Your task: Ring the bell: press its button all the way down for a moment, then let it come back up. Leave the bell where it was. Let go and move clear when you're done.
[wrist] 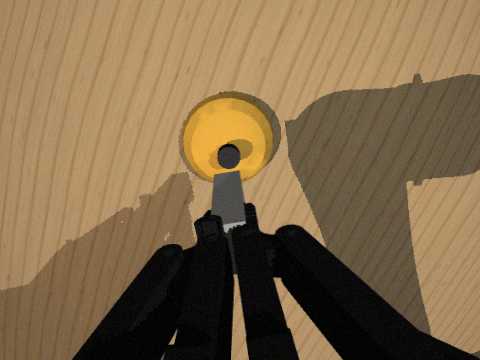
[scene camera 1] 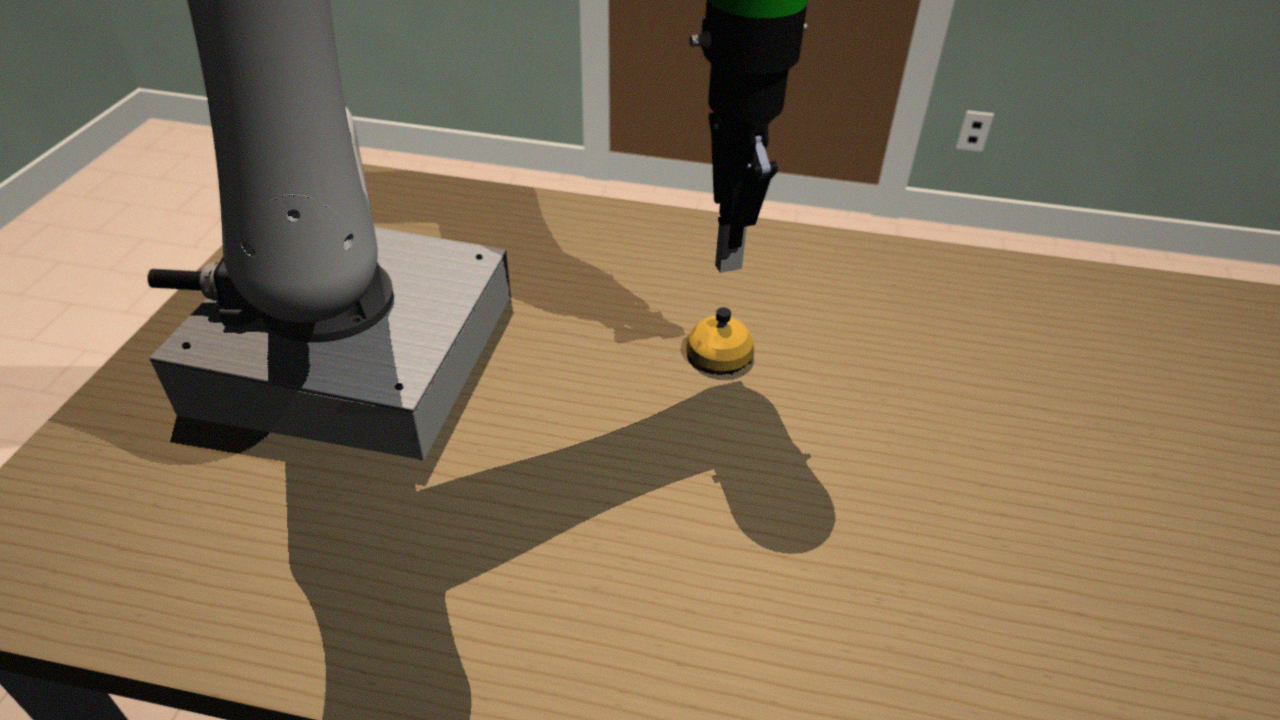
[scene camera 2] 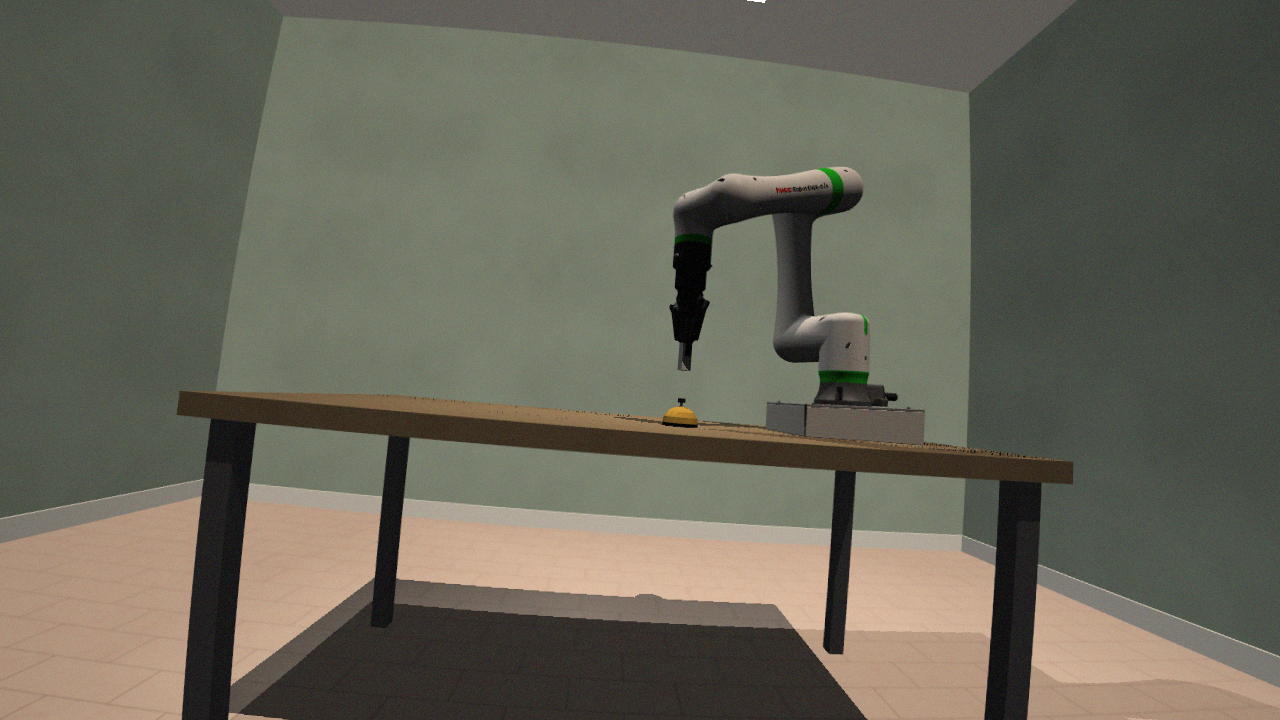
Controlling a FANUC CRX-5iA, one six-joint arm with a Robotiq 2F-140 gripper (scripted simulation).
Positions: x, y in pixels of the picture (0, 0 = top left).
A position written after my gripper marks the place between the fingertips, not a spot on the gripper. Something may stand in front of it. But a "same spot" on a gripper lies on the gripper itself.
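Labels:
In the wrist view I can see my gripper. Scene camera 1 shows my gripper (728, 267) as well, and scene camera 2 has the gripper in its picture too. There is a spot on my gripper that (scene camera 2: 687, 325) and (wrist: 190, 289) share: they are the same spot.

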